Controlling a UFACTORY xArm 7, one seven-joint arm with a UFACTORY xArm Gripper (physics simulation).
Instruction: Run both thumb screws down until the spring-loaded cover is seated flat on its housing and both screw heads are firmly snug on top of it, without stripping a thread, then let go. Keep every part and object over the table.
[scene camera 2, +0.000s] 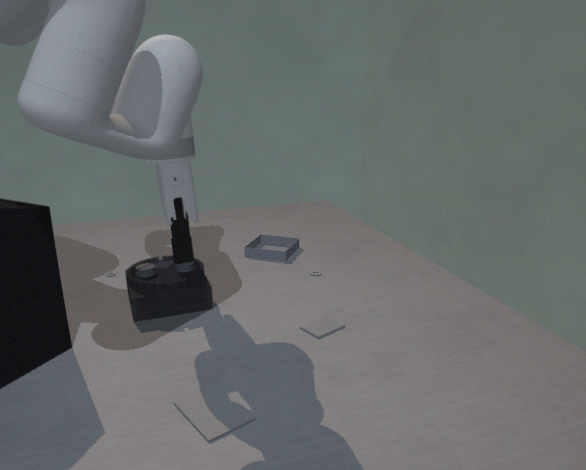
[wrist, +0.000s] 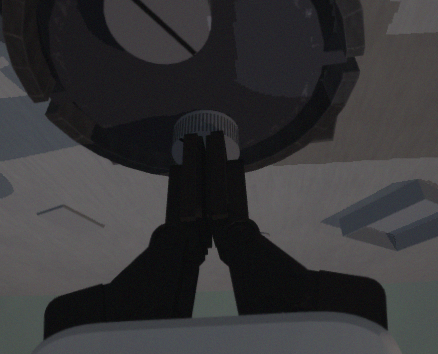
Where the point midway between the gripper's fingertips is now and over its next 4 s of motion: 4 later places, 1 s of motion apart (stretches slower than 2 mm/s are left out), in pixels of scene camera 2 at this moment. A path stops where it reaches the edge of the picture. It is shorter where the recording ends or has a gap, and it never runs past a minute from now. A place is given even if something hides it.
The gripper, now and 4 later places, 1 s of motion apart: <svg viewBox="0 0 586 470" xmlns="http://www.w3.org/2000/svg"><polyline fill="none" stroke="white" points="184,261 182,251 182,252 146,270 143,263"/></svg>
